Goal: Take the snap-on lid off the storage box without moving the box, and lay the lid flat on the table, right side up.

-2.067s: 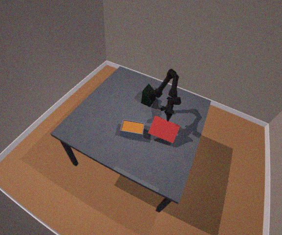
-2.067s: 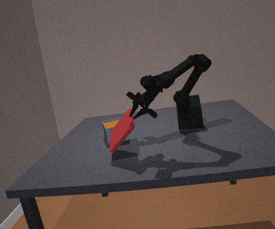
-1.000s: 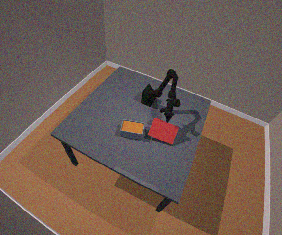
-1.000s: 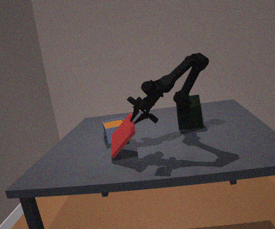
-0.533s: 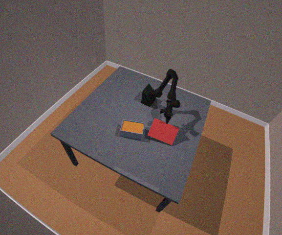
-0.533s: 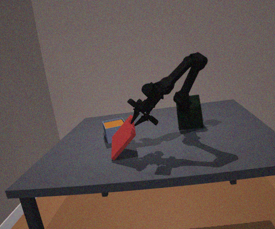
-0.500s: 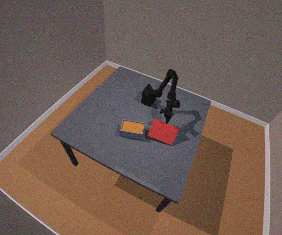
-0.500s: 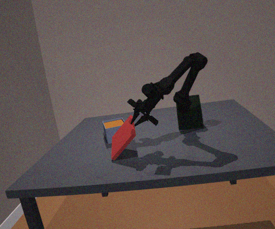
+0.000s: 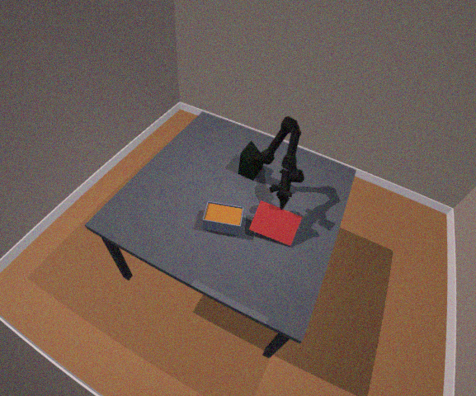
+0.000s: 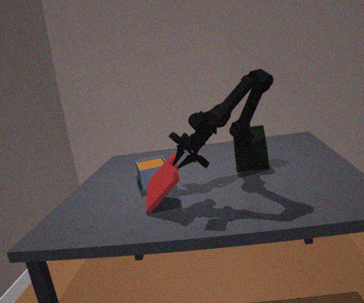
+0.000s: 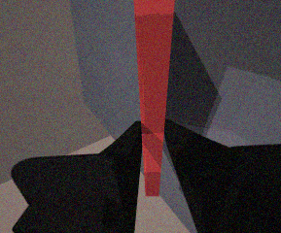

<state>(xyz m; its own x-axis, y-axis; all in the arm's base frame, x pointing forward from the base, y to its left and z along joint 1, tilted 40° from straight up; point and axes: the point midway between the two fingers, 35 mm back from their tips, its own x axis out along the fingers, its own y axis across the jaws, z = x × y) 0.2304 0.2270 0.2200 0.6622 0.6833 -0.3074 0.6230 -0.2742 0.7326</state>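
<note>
Right now the red lid is 6 cm ahead of my gripper tip, 5 cm below it and 1 cm to the left of it. The rest, counted from my gripper tip: storage box (26 cm to the right, 18 cm ahead, 9 cm below).
</note>
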